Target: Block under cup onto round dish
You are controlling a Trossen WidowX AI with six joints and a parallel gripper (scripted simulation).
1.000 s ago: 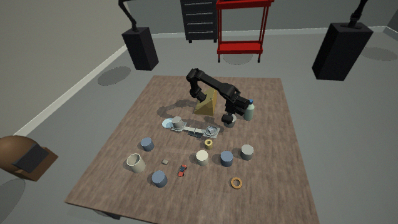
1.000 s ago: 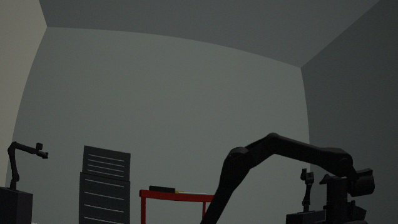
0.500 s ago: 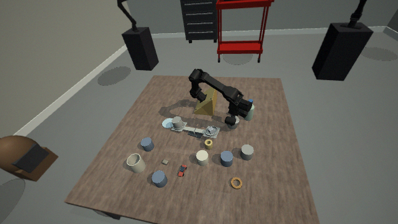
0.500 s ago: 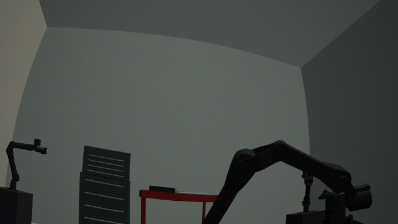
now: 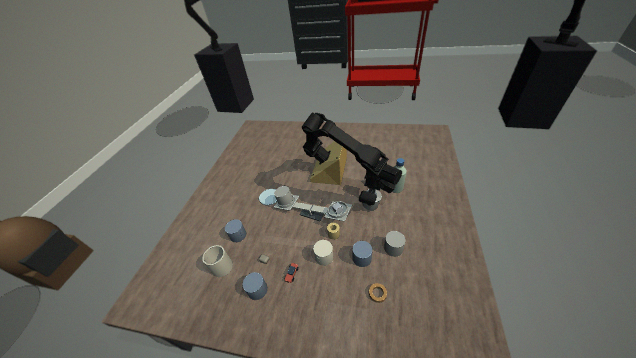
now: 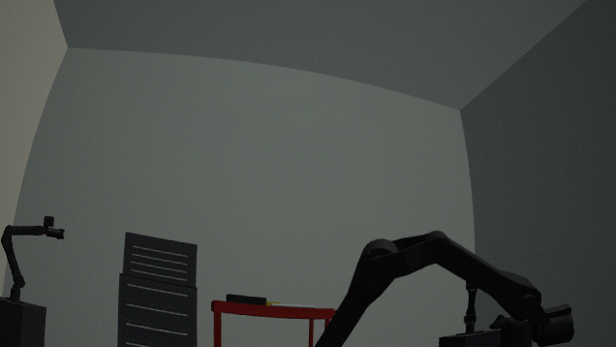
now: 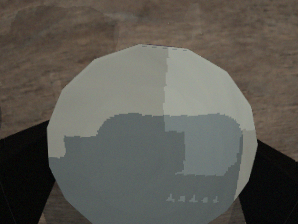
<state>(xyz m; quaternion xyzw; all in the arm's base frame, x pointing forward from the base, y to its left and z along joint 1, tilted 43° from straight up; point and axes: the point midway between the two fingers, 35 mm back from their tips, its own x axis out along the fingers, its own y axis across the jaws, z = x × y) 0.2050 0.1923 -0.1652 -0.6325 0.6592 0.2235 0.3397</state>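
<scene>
My gripper tip is 130 mm to the left of the grey block, 110 mm short of it and 40 mm below it. Round my gripper tip: green bottle: 130 mm behind, 100 mm to the left, 60 mm above; small balance: 250 mm to the right, 90 mm ahead, 30 mm below; grey cup: 20 mm to the left.
</scene>
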